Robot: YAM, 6 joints.
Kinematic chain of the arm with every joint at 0, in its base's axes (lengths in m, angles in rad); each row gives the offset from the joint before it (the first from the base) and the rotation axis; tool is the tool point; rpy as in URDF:
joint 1: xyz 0 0 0.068 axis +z
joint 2: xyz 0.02 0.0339 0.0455 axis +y
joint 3: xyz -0.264 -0.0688 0 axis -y
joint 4: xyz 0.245 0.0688 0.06 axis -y
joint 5: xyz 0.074 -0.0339 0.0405 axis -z
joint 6: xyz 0.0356 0 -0.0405 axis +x
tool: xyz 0 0 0 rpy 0 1.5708 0
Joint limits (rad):
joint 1: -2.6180..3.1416
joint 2: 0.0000..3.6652
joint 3: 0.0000..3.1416
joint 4: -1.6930..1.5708
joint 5: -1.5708..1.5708
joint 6: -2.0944..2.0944
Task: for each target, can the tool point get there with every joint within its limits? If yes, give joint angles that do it. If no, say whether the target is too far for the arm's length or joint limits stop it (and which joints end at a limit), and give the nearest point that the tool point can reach.
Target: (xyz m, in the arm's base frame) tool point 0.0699 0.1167 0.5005
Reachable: yes | joints 1.1430 0.8369 1.3243 -0.2676 0.4399 0.6801
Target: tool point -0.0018 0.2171 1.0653
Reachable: no: too far | nearest point -0.0012 0.1469 0.7263 | short by 0.346 m
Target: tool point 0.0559 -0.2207 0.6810
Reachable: yes | joints -1.3684 1.7870 2.4730 0.8921 -0.2978 0.0077
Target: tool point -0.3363 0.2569 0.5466
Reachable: yes | joints 2.5028 1.9335 2.2159 0.3037 0.1619 -0.1051
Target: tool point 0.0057 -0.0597 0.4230
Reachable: yes | joints -1.5942 0.3534 0.7296 0.3504 -0.2017 -0.0781
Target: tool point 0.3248 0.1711 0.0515
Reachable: yes | joints 0.5372 2.2627 0.7629 1.2559 0.5688 -0.1438
